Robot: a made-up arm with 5 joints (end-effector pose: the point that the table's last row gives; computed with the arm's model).
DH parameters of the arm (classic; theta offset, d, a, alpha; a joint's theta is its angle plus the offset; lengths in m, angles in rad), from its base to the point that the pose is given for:
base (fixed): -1.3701 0 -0.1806 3.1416
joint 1: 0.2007 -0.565 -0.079 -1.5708
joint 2: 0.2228 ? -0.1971 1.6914
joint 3: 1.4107 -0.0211 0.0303 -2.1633
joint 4: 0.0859 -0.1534 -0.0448 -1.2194
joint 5: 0.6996 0 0.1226 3.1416
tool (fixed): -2.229 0.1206 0 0
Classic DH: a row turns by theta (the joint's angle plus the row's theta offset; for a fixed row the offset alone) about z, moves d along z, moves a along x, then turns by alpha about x.
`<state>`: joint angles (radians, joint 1 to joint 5).
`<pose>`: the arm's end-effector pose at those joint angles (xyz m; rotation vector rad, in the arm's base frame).
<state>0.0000 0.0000 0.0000 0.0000 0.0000</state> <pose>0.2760 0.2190 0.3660 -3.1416 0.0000 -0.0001</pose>
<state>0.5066 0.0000 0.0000 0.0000 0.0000</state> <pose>0.2572 0.0624 0.3660 3.0413 -0.7873 0.0001</pose>
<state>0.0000 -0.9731 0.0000 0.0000 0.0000</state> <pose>0.2760 0.3997 0.4225 -2.1685 0.0001 -0.0001</pose>
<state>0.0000 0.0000 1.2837 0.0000 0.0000</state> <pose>0.1365 0.4009 0.3075 -2.4071 1.7420 -0.3947</pose>
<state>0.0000 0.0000 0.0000 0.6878 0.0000</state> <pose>0.2372 0.1928 0.4136 2.8380 0.3498 -0.9326</pose>
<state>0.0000 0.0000 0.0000 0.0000 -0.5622</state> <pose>0.2358 0.2739 0.3660 -3.0182 0.8716 -0.0001</pose>
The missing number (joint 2, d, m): -0.345
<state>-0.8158 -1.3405 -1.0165 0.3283 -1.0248</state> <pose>0.0691 0.6019 0.5324 -2.0393 -1.1889 0.5840</pose>
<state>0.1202 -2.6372 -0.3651 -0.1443 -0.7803</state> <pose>0.3031 0.2867 0.7523 -0.4590 0.1875 0.3366</pose>
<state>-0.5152 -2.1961 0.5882 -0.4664 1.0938</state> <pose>0.1182 0.5712 0.6010 -1.1898 0.0069 -0.1024</pose>
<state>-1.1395 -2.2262 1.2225 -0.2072 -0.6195</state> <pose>-0.0931 0.4599 0.8592 -1.2148 1.0307 2.4132</pose>
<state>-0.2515 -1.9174 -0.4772 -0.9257 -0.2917</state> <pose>0.3312 0.5445 0.6748 -0.8521 0.5156 -0.0182</pose>
